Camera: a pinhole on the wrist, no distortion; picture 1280 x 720 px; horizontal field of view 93.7 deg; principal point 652.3 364.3 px. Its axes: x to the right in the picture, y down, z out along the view. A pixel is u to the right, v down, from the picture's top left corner.
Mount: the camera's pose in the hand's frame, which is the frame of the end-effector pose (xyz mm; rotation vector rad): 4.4 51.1 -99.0 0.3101 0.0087 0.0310
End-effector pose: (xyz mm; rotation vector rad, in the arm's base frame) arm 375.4 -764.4 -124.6 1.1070 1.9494 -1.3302
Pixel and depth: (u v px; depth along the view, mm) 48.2 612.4 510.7
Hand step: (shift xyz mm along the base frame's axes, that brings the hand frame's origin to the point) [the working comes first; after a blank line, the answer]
In the camera's frame: -514.2 211.2 510.7

325.2 -574.2 189.1
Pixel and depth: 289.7 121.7 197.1
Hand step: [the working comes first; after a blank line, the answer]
In the camera's frame: -119.1 -79.7 197.1

-19.3 -112.3 105.4
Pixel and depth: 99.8 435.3 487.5
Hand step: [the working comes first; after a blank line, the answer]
In the camera's frame: -448.9 57.7 487.5

173.8 -511.8 228.3
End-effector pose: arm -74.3 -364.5 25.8 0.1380 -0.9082 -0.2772
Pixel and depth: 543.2 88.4 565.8
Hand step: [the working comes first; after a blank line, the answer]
In the camera's frame: -102.9 -260.2 565.8

-401.1 -331.8 69.5
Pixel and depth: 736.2 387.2 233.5
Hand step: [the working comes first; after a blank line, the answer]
In the camera's frame: 32.7 8.9 233.5

-78.5 -22.0 104.5
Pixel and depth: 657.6 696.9 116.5
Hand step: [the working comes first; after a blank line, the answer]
In the camera's frame: 1.0 64.6 116.5

-8.4 72.1 41.2
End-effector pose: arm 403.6 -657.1 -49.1 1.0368 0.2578 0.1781
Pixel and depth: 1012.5 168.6 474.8
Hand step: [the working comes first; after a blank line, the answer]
In the camera's frame: 285.1 -154.9 474.8

382.0 -287.2 -91.9
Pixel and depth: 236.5 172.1 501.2
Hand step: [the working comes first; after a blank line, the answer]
In the camera's frame: -347.4 -160.6 501.2

-213.1 -493.4 -28.5
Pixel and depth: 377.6 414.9 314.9
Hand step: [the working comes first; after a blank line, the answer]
In the camera's frame: -144.2 26.6 314.9

-68.1 -221.2 97.4
